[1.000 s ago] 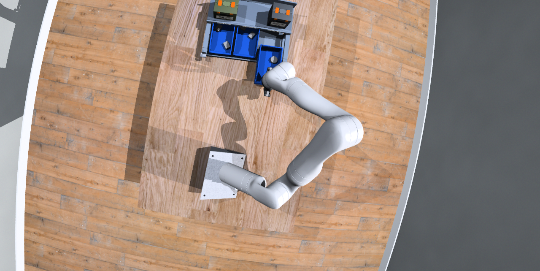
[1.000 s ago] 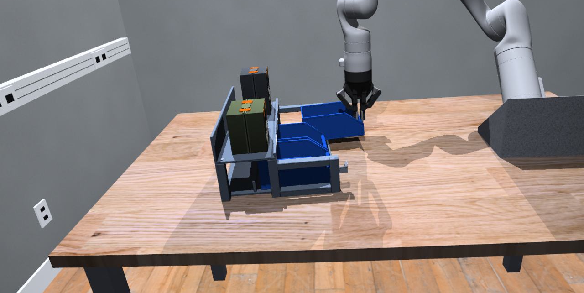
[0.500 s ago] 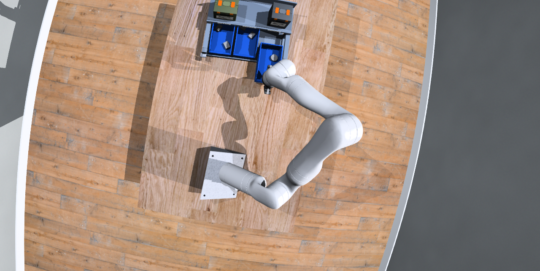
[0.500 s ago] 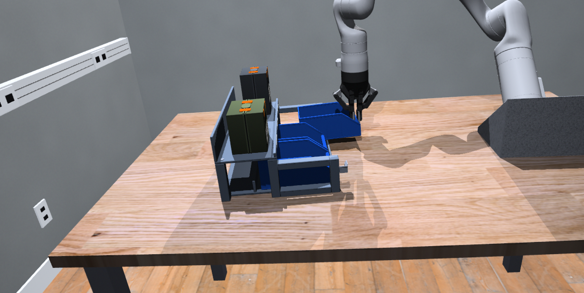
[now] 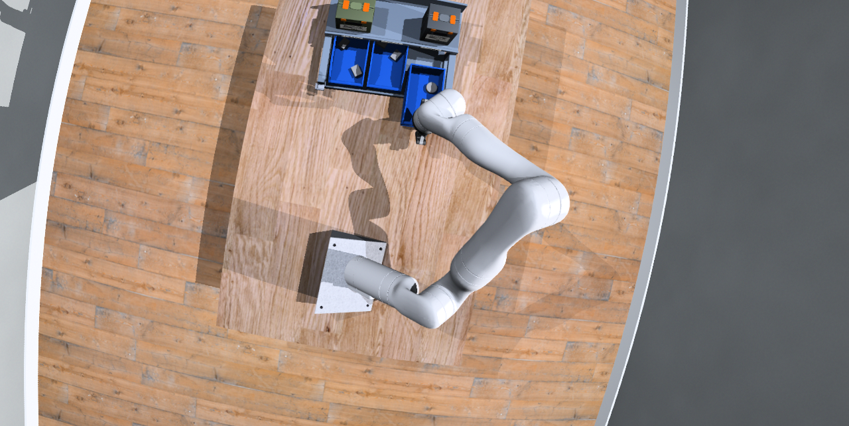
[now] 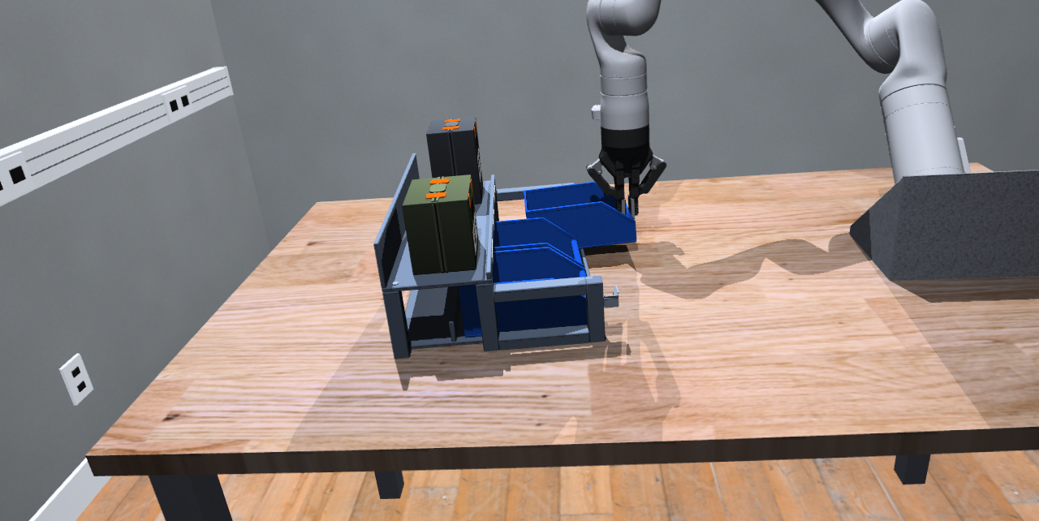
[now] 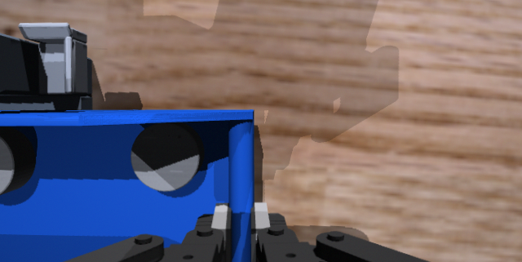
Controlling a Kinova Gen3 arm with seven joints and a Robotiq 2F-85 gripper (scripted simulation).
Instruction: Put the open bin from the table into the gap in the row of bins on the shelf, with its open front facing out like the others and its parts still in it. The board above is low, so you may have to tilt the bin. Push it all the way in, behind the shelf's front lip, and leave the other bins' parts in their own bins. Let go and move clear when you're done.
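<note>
The round grey part lies 12 cm ahead of my hand, 3 cm to the right of it and 3 cm below it. Round my hand: green box: 29 cm ahead, 21 cm to the left, 9 cm above; then dark box: 27 cm ahead, 2 cm to the right, 10 cm above; then shelf: 21 cm ahead, 10 cm to the left, 1 cm above.
</note>
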